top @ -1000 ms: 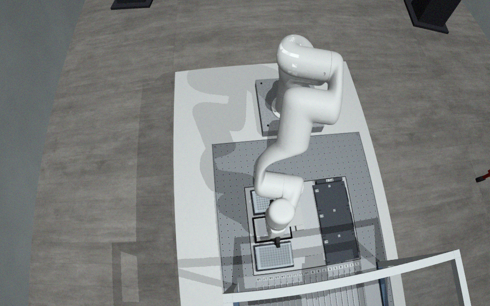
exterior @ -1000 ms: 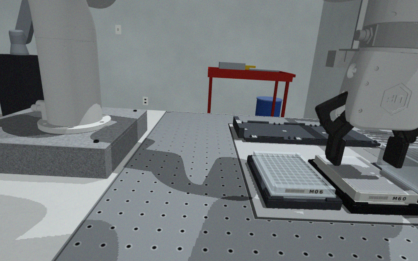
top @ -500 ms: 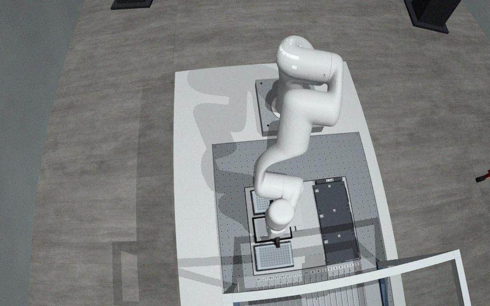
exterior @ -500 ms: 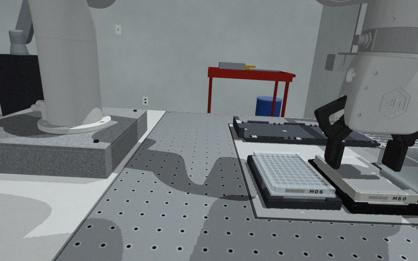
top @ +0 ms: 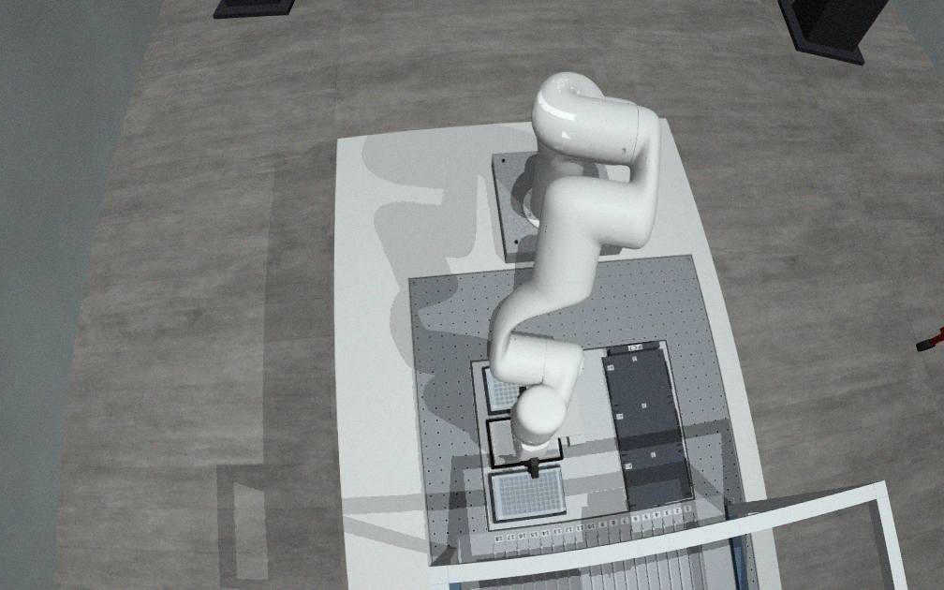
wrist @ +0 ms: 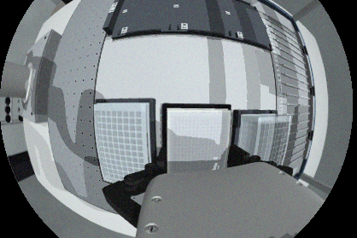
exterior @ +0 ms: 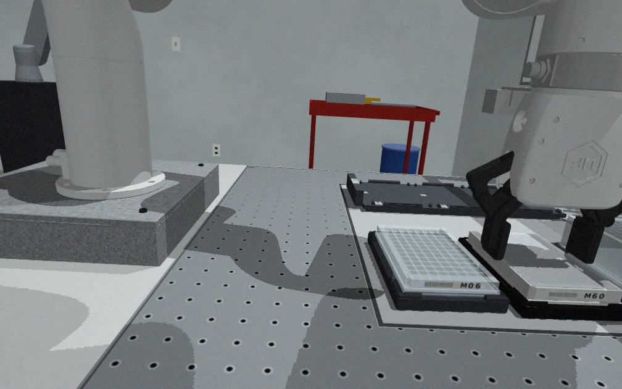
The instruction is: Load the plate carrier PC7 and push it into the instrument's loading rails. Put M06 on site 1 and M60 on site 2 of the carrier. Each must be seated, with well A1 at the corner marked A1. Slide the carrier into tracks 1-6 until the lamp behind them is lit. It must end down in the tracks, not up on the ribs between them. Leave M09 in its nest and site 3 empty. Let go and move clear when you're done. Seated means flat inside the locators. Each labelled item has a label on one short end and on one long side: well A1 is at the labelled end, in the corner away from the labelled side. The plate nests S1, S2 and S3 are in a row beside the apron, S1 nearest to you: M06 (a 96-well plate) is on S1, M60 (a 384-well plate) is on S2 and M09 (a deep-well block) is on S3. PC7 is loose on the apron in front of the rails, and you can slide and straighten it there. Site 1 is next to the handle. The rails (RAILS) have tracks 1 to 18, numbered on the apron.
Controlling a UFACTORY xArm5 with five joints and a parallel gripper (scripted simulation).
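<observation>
Right now my hand is 3 cm above the plate nest S2. From my hand the other things lie so: plate nest S1: 11 cm behind, 2 cm to the right, 3 cm below; plate carrier PC7: 4 cm behind, 25 cm to the left, 2 cm below; plate M06: 11 cm behind, 2 cm to the right, 2 cm below.
</observation>
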